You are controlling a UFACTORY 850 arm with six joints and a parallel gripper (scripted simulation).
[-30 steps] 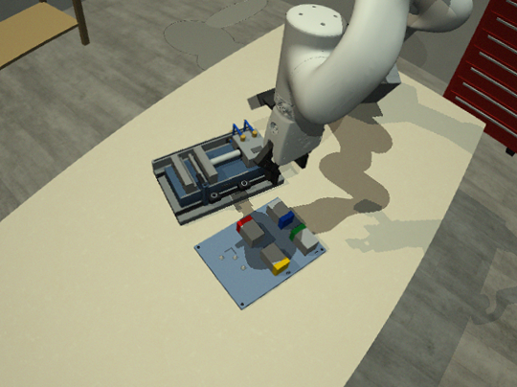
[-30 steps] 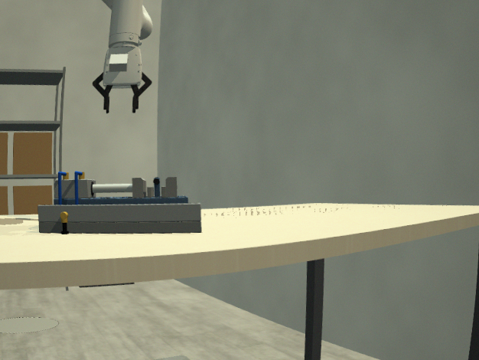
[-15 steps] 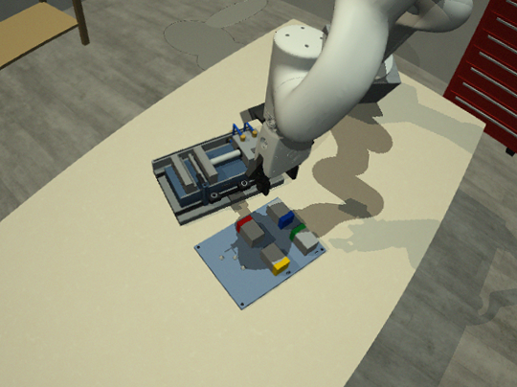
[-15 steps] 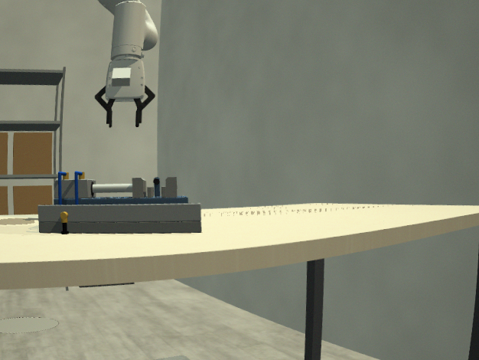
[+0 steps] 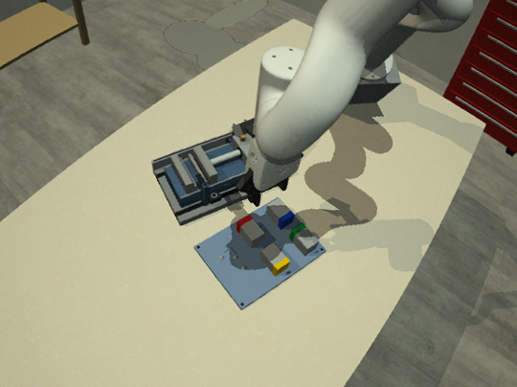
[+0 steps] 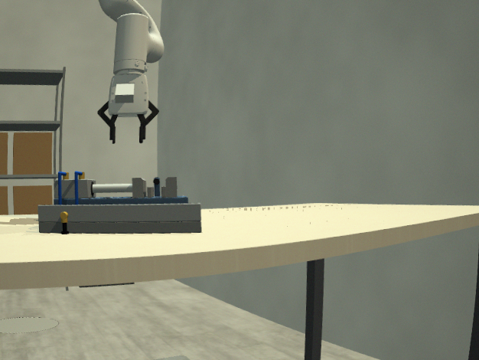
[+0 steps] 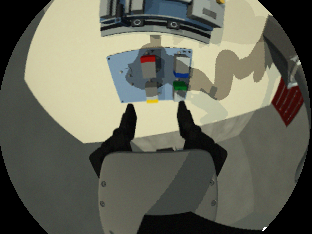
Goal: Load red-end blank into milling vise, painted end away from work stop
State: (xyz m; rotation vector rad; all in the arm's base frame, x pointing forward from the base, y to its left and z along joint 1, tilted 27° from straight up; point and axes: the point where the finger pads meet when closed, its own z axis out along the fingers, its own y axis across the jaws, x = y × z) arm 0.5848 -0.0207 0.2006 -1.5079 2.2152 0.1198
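Right now the red-ended blank is 180 mm below my hand, 20 mm to the right of it and 10 mm ahead of it. Round my hand: yellow-ended blank 180 mm below, 70 mm to the left, 40 mm ahead; blue-ended blank 180 mm below, 80 mm behind, 10 mm to the left; blue infeed plate 200 mm below, 20 mm to the left, 20 mm ahead.
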